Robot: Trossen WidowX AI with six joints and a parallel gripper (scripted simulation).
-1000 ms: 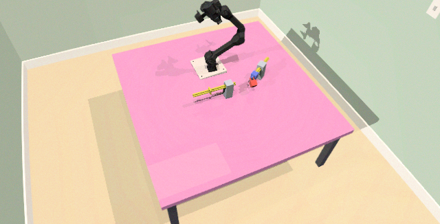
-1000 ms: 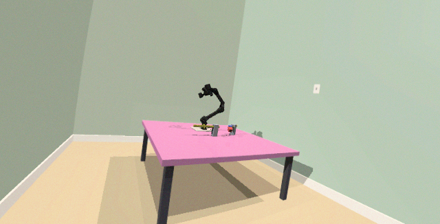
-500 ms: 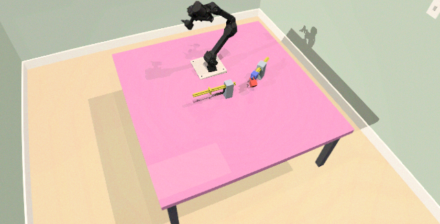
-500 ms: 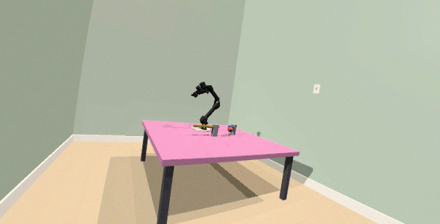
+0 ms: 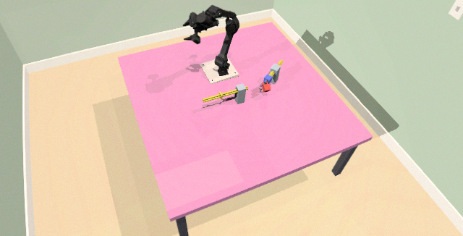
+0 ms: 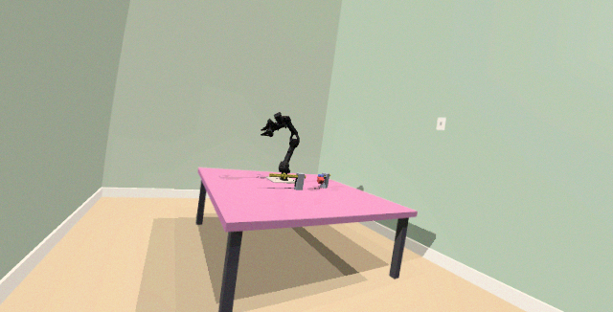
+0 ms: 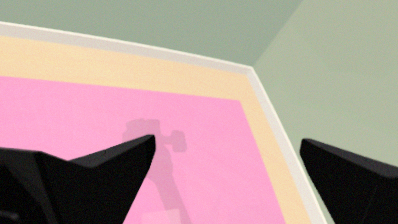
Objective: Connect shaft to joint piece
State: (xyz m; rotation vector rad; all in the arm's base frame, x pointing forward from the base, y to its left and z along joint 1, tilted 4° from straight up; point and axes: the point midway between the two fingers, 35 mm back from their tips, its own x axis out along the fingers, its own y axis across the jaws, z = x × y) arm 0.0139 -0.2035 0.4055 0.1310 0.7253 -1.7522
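Now: gripper tip 260 mm short of the red square joint piece, 480 mm to the right of it and 310 mm above it.
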